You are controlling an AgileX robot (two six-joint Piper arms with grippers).
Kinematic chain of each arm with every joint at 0, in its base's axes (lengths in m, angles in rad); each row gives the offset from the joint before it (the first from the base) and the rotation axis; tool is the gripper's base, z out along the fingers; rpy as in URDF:
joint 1: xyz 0 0 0.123 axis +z
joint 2: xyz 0 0 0 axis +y
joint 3: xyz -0.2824 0 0.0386 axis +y
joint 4: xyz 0.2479 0 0.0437 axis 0.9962 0 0.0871
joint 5: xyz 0 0 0 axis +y
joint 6: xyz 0.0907 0 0.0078 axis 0.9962 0 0.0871
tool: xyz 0 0 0 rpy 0 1.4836 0
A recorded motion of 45 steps. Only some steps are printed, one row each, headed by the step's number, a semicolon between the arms.
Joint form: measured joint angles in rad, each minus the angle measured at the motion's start. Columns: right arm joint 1, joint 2, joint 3, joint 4, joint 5, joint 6; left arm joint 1, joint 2, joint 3, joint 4, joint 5, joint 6.
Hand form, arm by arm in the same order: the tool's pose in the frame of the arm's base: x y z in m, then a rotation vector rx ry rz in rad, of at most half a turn. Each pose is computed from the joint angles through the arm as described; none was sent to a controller.
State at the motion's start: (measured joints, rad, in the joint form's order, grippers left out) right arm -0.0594 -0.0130 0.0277 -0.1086 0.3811 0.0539; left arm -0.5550 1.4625 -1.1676 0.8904 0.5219 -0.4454
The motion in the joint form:
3: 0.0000 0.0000 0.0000 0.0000 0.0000 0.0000; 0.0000 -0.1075 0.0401 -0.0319 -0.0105 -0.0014
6: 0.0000 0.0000 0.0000 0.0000 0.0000 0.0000; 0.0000 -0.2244 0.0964 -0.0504 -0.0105 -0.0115
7: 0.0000 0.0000 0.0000 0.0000 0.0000 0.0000; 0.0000 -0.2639 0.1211 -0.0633 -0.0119 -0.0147
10: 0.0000 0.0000 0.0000 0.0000 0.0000 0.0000; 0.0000 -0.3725 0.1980 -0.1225 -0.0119 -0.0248
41: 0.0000 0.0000 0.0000 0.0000 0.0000 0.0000; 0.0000 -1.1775 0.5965 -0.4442 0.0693 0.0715
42: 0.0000 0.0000 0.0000 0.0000 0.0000 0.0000; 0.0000 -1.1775 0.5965 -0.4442 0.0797 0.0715
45: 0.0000 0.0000 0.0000 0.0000 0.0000 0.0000; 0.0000 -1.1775 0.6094 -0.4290 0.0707 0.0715
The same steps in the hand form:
3: 0.0520 -0.0068 0.1704 0.0394 1.8782 -0.1109; 0.2754 -0.1310 0.3538 0.6685 1.9216 0.2583
6: 0.0520 -0.0068 0.1704 0.0394 1.8782 -0.1109; 0.2493 -0.1154 0.3684 0.6154 1.8856 0.2189
7: 0.0520 -0.0068 0.1704 0.0394 1.8782 -0.1109; 0.2401 -0.1103 0.3705 0.5980 1.8801 0.2001
10: 0.0520 -0.0068 0.1704 0.0394 1.8782 -0.1109; 0.2145 -0.0966 0.3702 0.5408 1.8868 0.1307
41: 0.0520 -0.0068 0.1704 0.0394 1.8782 -0.1109; 0.0561 -0.0089 0.3362 0.3068 1.7136 -0.1931
42: 0.0520 -0.0068 0.1704 0.0394 1.8782 -0.1109; 0.0560 -0.0085 0.3353 0.3054 1.7233 -0.1886
45: 0.0520 -0.0068 0.1704 0.0394 1.8782 -0.1109; 0.0574 -0.0089 0.3323 0.3157 1.7216 -0.1730

